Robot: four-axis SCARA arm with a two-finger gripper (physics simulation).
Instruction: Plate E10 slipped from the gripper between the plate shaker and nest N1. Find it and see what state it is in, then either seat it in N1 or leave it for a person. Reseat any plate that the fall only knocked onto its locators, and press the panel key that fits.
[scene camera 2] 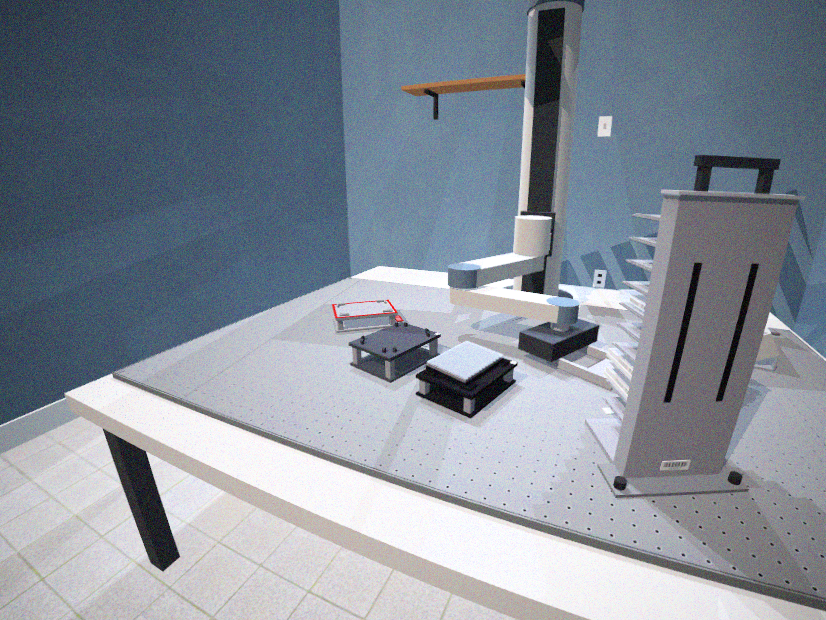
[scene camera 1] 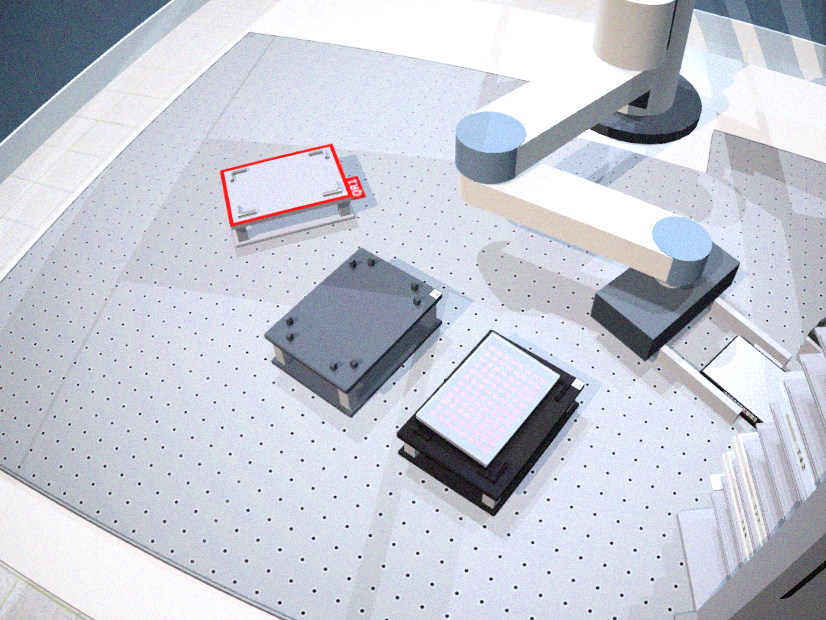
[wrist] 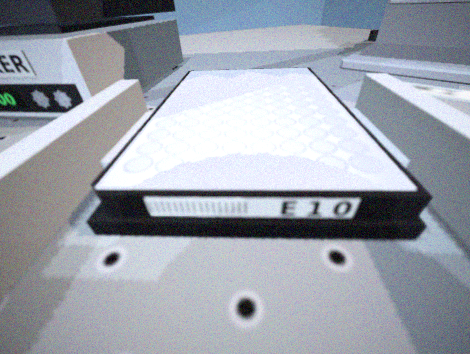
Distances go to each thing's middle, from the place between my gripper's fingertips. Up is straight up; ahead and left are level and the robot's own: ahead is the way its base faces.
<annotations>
The grey shaker (wrist: pixel 61 61) is 13 cm to the left of my hand, 7 cm behind it and 2 cm above it.
</annotations>
